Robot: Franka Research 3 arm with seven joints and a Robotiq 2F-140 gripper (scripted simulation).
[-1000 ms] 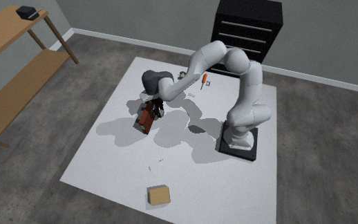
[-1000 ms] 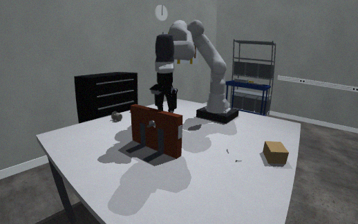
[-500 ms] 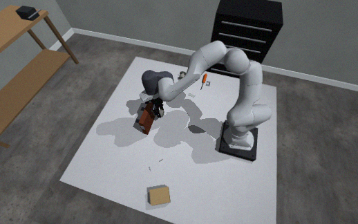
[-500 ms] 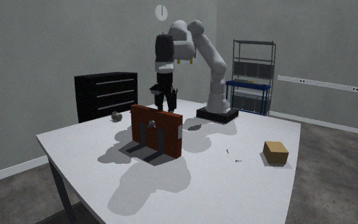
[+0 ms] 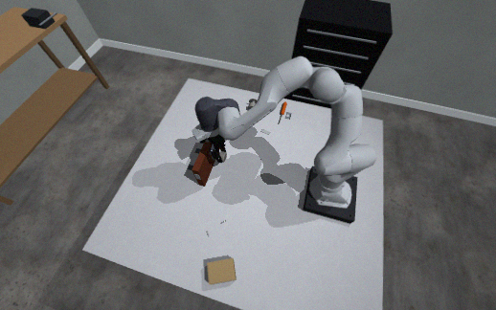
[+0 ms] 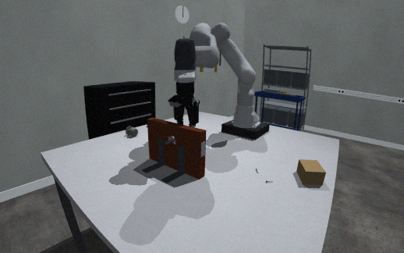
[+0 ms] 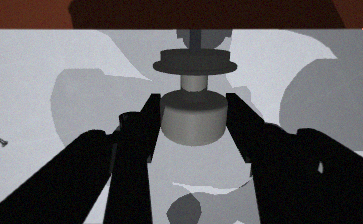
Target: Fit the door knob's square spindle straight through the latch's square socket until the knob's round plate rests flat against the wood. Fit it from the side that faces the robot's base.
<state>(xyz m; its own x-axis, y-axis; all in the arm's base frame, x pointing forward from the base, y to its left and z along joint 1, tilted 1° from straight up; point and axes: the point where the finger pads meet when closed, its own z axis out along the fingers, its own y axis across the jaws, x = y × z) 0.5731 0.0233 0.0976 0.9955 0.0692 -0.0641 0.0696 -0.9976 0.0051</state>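
Now: hand 30 mm short of the grey door knob and 20 mm above it. The rest, counted from my hand: cardboard box (210 mm behind, 520 mm to the left, 120 mm below); orange-handled screwdriver (230 mm behind, 510 mm to the right, 140 mm below); red-brown wooden door block (80 mm ahead, 40 mm below).
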